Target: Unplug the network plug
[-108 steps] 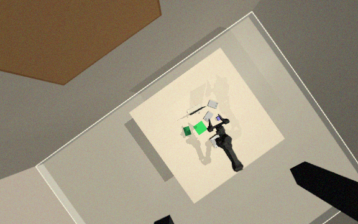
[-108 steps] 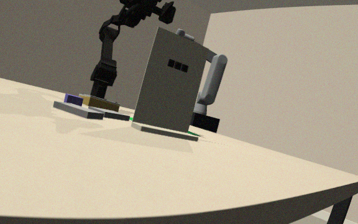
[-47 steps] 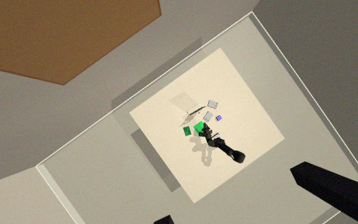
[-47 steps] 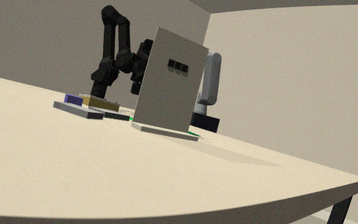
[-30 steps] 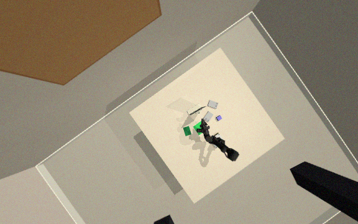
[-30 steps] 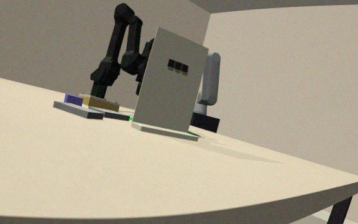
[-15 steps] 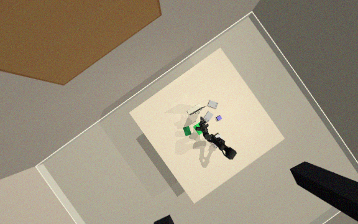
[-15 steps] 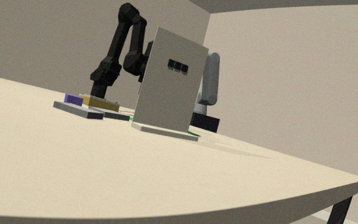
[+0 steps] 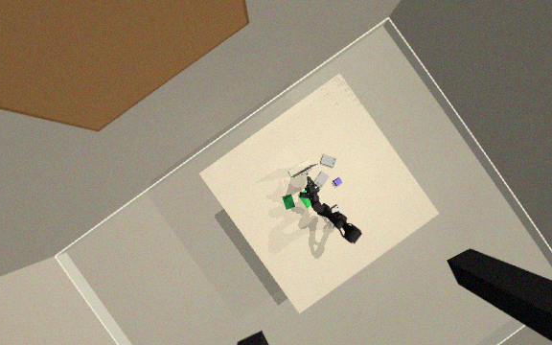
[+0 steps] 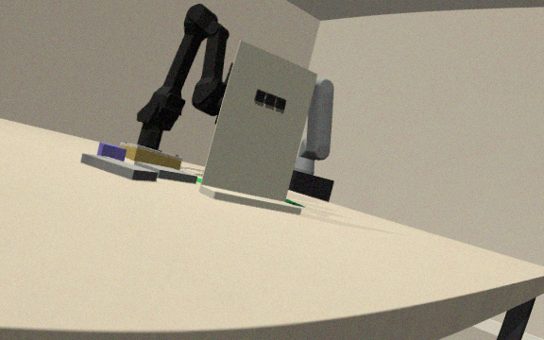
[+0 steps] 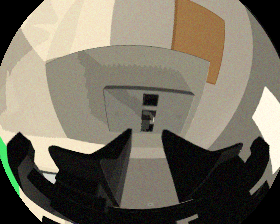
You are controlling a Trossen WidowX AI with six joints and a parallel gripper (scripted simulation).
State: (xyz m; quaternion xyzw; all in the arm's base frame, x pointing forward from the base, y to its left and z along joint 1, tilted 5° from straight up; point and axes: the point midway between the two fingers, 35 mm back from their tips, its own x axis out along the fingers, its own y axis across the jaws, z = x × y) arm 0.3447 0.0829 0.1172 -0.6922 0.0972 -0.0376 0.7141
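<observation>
My gripper tip is 30 mm short of the network plug. Round my gripper tip: green marked square 160 mm behind, 40 mm to the left, 170 mm below; then dark green patch 120 mm behind, 190 mm to the left, 170 mm below; then upright panel 50 mm ahead, 60 mm below.
</observation>
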